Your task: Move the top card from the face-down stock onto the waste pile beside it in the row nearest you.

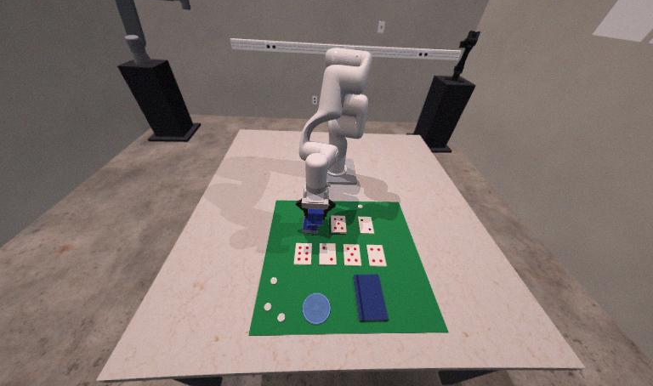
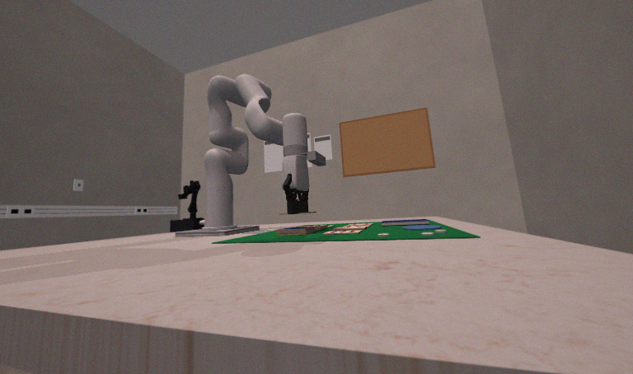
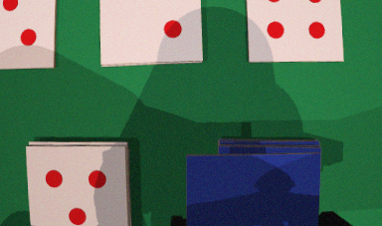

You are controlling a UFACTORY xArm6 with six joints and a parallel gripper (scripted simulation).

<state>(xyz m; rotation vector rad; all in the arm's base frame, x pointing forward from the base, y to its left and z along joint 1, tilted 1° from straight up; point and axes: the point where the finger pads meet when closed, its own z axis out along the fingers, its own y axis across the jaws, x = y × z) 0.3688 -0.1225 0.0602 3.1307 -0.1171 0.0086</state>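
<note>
My hand is 13 cm short of the green mat, 11 cm to the right of it and 8 cm above it. Also, from my hand: blue box: 30 cm ahead, 18 cm to the left, 6 cm below.
</note>
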